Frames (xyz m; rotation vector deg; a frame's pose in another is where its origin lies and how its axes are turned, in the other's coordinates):
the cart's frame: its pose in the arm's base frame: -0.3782 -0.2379 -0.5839 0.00 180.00 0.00
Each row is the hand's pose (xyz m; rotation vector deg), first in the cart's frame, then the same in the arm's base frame.
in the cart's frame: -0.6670 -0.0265 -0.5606 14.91 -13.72 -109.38
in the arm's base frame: 0.2888 -0.2644 -0.0233 -137.30 95.54 -18.72
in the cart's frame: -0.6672 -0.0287 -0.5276 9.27 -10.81 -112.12
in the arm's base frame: 0.2890 -0.2666 -0.0563 -141.80 94.57 -11.72
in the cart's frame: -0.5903 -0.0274 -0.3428 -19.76 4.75 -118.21
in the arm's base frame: 0.2121 -0.2653 -0.2411 150.32 -88.16 -25.13
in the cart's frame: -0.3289 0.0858 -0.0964 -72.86 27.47 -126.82
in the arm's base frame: -0.0493 -0.1521 -0.4875 133.06 -43.57 -76.44
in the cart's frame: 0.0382 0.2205 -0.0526 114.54 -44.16 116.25
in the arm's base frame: -0.4164 -0.0174 -0.5313 106.23 14.78 -104.66
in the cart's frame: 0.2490 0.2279 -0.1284 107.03 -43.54 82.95
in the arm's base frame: -0.6272 -0.0100 -0.4555 84.36 49.47 -108.85
